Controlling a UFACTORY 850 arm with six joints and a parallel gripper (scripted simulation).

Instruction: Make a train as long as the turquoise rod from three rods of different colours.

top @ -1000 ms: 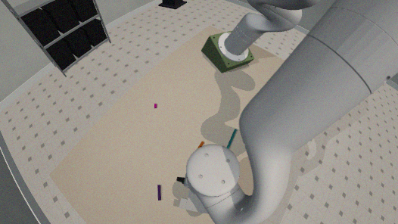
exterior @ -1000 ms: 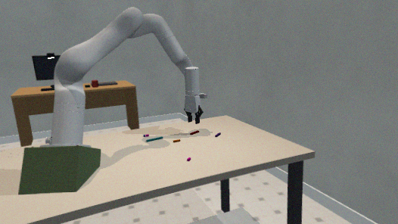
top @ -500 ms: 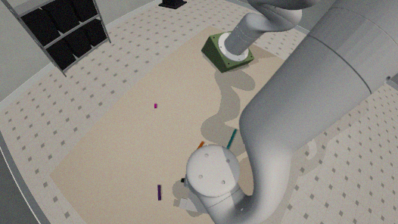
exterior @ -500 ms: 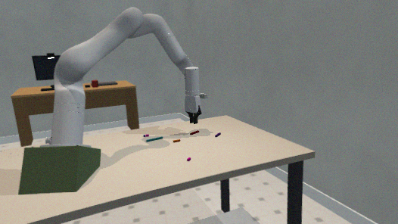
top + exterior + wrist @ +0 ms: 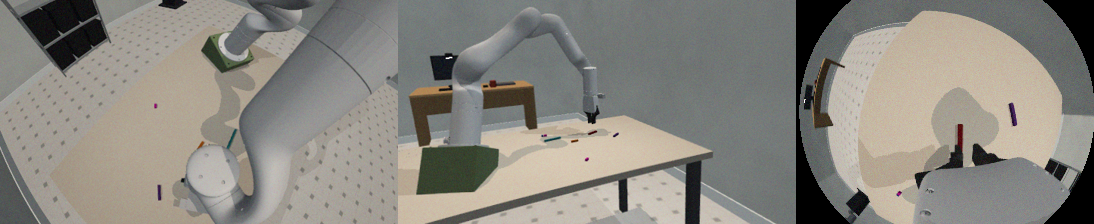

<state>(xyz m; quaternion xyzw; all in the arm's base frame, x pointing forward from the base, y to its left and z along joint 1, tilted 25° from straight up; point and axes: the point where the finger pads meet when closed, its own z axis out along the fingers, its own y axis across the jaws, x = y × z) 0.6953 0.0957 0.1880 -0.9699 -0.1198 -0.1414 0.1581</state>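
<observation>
Right now my hand is 8 cm above the red rod. From my hand the other things lie so: purple rod 12 cm to the right, 9 cm ahead, 8 cm below; then turquoise rod 25 cm behind, 8 cm below, 3 cm to the left; then orange rod 15 cm behind, 8 cm below, 7 cm to the right.
</observation>
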